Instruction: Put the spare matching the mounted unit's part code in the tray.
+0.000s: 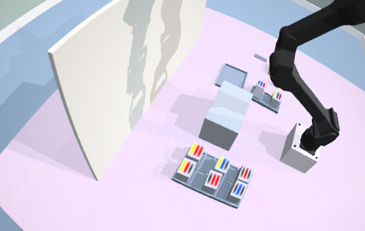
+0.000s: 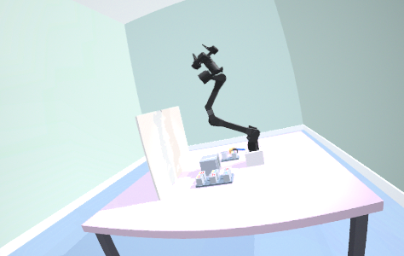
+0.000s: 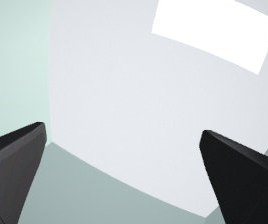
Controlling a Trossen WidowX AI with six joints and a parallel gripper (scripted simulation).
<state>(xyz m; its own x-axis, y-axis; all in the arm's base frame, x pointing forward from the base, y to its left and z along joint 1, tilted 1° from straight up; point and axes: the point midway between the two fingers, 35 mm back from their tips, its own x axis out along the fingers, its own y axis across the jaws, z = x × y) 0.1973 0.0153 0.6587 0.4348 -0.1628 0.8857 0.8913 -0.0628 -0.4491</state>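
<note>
Now: the spare block 74 cm below my gripper tip, 23 cm to the left of it and 7 cm behind it. From my gripper tip the other things lie so: small rack 77 cm below, 15 cm to the right, 2 cm behind; tall panel 55 cm below, 30 cm ahead, 6 cm to the left; mounted unit 73 cm below, 7 cm ahead, 5 cm to the left.
</note>
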